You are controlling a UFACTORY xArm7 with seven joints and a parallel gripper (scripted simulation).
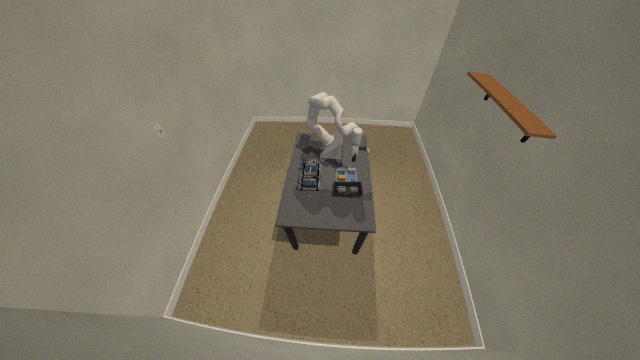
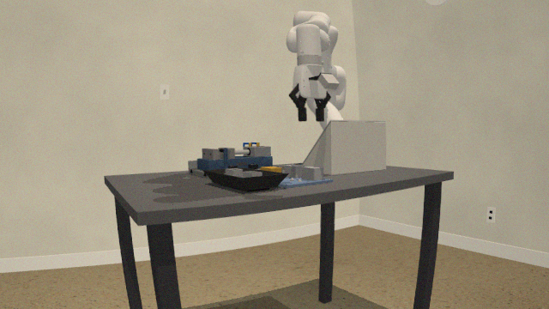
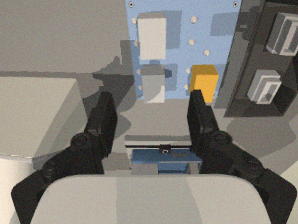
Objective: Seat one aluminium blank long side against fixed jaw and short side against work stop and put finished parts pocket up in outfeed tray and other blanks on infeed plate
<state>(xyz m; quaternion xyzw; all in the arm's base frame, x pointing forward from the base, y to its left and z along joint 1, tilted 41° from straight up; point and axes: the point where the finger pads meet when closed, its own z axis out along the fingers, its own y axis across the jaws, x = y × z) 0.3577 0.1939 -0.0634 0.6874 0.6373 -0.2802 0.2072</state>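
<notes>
The grey aluminium blank lies 170 mm below my hand. The rest, counted from my hand: brass blank 90 mm ahead, 90 mm to the right, 170 mm below; then black work stop rod 120 mm ahead, 330 mm to the right, 110 mm below; then blue vise 50 mm ahead, 370 mm to the right, 160 mm below.
</notes>
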